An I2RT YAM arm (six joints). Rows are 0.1 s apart.
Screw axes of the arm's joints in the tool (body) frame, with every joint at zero. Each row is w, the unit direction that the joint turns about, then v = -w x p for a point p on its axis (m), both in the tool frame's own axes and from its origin. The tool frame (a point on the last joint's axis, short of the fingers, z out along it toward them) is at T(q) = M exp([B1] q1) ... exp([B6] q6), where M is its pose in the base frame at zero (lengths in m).
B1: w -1 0 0 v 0.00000 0.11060 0.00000
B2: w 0 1 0 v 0.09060 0.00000 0.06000
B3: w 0 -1 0 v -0.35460 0.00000 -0.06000
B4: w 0 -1 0 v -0.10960 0.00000 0.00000
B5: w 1 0 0 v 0.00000 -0.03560 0.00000
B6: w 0 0 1 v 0.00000 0.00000 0.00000
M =
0 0 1 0.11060
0 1 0 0.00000
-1 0 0 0.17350
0 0 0 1
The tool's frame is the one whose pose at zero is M.
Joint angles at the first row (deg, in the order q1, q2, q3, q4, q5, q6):
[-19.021 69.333 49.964 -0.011 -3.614 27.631]
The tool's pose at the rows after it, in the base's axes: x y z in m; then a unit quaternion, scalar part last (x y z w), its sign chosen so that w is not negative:
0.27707, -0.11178, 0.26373, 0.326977, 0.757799, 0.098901, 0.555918
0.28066, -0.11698, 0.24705, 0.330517, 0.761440, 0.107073, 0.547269
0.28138, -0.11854, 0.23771, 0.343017, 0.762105, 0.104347, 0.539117
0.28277, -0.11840, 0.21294, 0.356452, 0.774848, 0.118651, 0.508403
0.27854, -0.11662, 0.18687, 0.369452, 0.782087, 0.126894, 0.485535
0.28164, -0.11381, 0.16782, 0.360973, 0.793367, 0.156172, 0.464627
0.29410, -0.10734, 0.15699, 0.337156, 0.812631, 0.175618, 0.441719
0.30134, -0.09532, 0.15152, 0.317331, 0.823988, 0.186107, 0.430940
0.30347, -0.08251, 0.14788, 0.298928, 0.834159, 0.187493, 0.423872
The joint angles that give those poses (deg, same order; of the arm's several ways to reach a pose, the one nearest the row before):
[-23.054 75.414 46.672 7.211 -9.131 29.845]
[-23.861 77.999 45.085 10.293 -10.606 30.149]
[-23.984 79.132 44.196 11.181 -9.817 30.895]
[-23.995 82.102 42.091 12.398 -11.049 32.116]
[-24.082 84.450 38.539 15.464 -11.643 33.167]
[-23.765 87.914 37.331 18.014 -15.209 33.531]
[-22.019 91.783 39.143 17.545 -17.580 32.233]
[-19.544 93.337 39.584 17.741 -17.961 31.786]
[-17.145 93.599 39.111 17.793 -17.353 31.046]

